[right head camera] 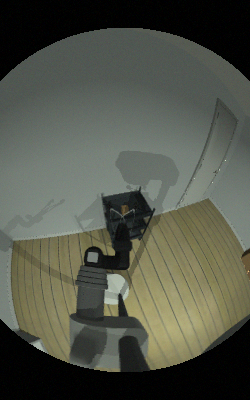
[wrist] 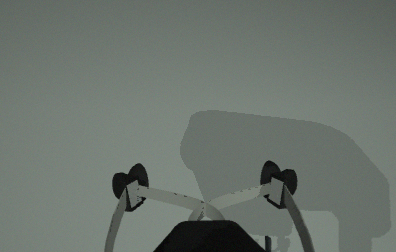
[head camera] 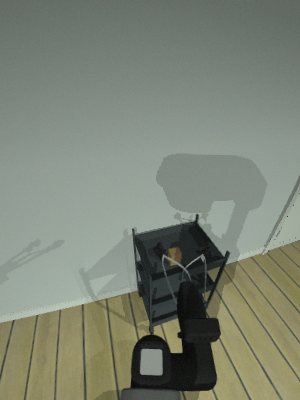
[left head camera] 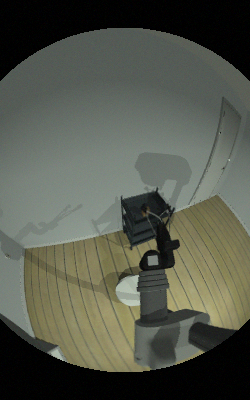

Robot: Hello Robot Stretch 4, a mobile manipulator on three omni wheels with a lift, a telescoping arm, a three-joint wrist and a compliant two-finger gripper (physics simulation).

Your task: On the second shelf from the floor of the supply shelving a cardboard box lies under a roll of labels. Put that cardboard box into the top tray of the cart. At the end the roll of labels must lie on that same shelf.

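Frame: origin at the robot's base, x ahead, y left, z up, level; metres.
Seen in the pictures: gripper, fingertip midpoint: (right head camera: pixel 122 202) (wrist: pixel 204 177) (head camera: pixel 180 244) (left head camera: pixel 155 203); robot's base at its link origin: (right head camera: pixel 111 287) (left head camera: pixel 132 289).
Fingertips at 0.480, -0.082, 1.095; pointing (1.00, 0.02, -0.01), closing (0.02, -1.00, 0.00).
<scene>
Pixels of each thing's top centre, then the offset from my fingertips to it, as dx, dy, dz. "*": a spot on its surface instead.
- small brown cardboard box at its top centre: (head camera: pixel 175 251) (right head camera: pixel 124 206) +0.277, -0.031, -0.371
- door at a spot on its surface: (right head camera: pixel 207 150) * +0.911, -1.193, +0.171
A small brown cardboard box (head camera: pixel 174 256) (left head camera: pixel 145 211) (right head camera: pixel 124 208) lies in the top tray of the dark cart (head camera: pixel 218 276) (left head camera: pixel 126 223) (right head camera: pixel 149 225), which stands against the wall. My gripper (head camera: pixel 181 249) (left head camera: pixel 158 210) (right head camera: pixel 123 213) (wrist: pixel 204 177) is open, with its two fingertips wide apart and nothing between them in the wrist view. In the head camera view its fingertips appear on either side of the box, above the tray; their exact height is hard to tell. The supply shelving and the roll of labels do not show.
A pale wall (head camera: pixel 100 125) (wrist: pixel 75 75) rises behind the cart and carries shadows of the robot. A door (left head camera: pixel 217 145) (right head camera: pixel 207 150) is at the right. A pale round thing (left head camera: pixel 128 291) (right head camera: pixel 118 288) shows beside the arm. A brown thing (right head camera: pixel 246 261) is at the right edge.
</scene>
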